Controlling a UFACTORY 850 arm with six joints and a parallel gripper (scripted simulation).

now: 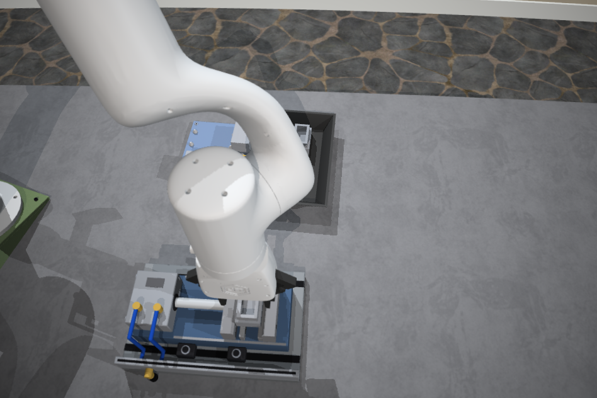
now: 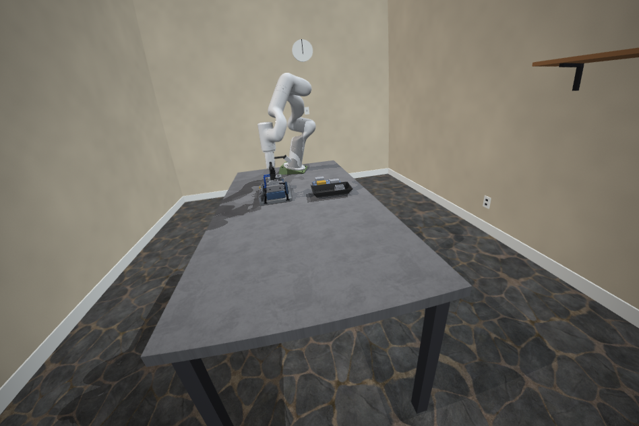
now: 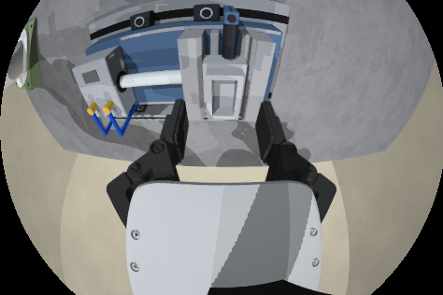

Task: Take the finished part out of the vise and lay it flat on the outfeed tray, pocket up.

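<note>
The white cylinder rod lies 80 mm behind my hand, 70 mm below it and 10 mm to the right of it. Also, from my hand: vise base: 110 mm below, 70 mm behind, 10 mm to the right; then blue fixture plate: 330 mm to the left, 160 mm behind, 140 mm below; then brass block: 290 mm to the left, 120 mm below, 110 mm behind.
</note>
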